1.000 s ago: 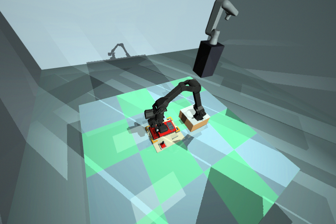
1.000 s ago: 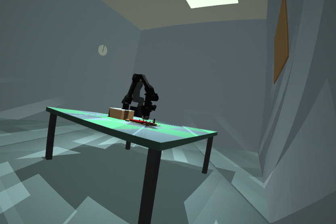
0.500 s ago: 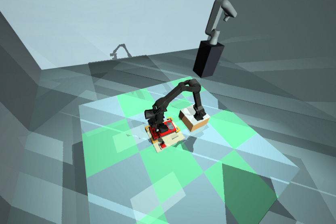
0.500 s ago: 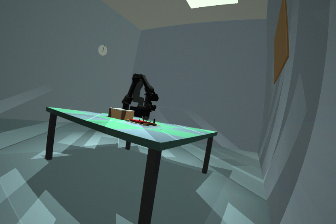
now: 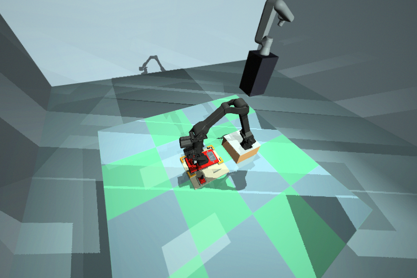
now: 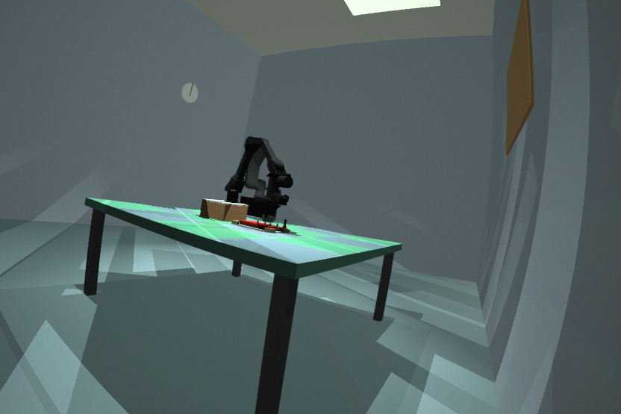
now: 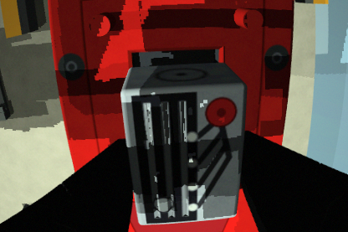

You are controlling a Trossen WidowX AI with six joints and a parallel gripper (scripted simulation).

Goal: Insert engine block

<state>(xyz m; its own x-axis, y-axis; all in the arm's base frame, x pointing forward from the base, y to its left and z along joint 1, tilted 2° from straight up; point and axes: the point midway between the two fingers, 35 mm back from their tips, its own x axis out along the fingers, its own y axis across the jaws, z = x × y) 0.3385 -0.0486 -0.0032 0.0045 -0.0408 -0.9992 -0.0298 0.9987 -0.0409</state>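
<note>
Now: the beige board 50 mm below my gripper tip, 40 mm behind it and 20 mm to the left of it. From my gripper tip the other things lie so: engine block (10 mm below).
</note>
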